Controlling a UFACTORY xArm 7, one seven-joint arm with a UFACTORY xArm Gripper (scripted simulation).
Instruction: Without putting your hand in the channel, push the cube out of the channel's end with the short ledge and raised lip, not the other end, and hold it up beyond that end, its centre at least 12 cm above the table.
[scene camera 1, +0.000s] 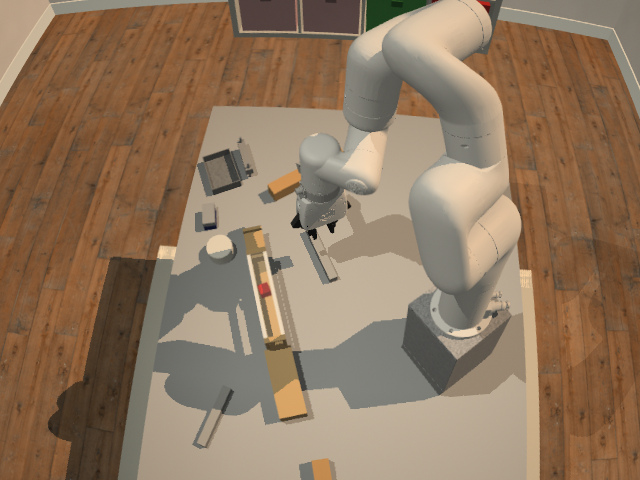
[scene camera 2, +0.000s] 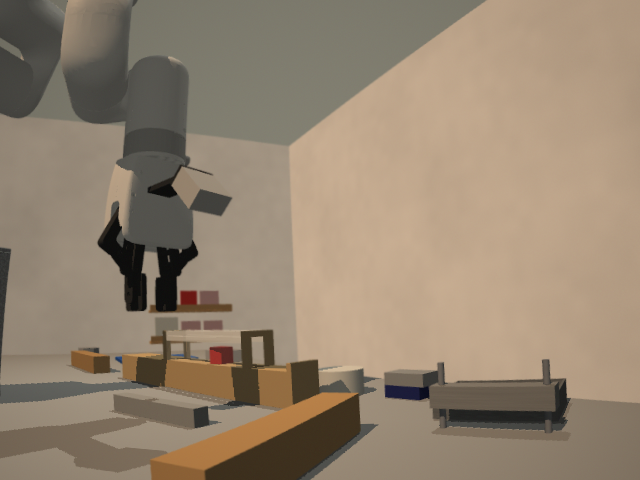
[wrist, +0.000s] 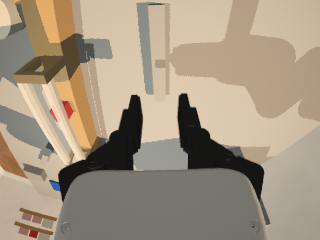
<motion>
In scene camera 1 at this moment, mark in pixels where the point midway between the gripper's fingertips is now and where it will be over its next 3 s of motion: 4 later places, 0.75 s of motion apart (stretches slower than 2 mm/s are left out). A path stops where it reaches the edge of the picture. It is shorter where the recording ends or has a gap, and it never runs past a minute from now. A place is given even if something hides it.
The gripper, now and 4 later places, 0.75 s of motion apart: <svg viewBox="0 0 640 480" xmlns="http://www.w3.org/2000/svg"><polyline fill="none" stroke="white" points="321,231 321,245 321,253 321,254 320,231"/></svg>
</motion>
